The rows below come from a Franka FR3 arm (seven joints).
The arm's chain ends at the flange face. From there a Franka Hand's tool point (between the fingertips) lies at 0.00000 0.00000 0.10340 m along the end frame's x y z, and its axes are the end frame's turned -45 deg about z.
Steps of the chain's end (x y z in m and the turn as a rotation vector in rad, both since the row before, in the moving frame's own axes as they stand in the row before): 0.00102, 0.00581, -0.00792, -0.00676, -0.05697, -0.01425; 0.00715, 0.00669, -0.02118, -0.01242, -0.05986, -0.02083
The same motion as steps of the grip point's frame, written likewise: -0.00807, 0.00119, -0.00809, 0.03550, -0.04506, -0.01425; -0.00499, 0.00638, -0.02137, 0.03355, -0.05111, -0.02083
